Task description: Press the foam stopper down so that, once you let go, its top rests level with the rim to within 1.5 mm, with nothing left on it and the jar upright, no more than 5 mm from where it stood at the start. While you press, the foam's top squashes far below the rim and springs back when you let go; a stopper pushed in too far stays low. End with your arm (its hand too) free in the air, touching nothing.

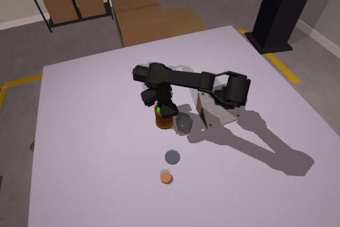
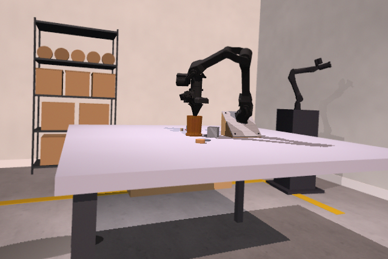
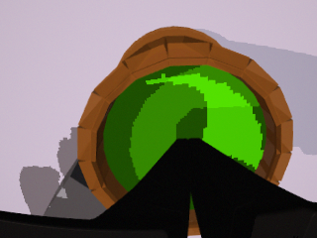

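Now: hand 5 cm above the bright green foam stopper. Round my hand: orange disc 26 cm to the left, 12 cm below, 4 cm ahead; then grey cube 10 cm below, 8 cm behind, 5 cm to the left; then dark grey disc 18 cm to the left, 12 cm below.
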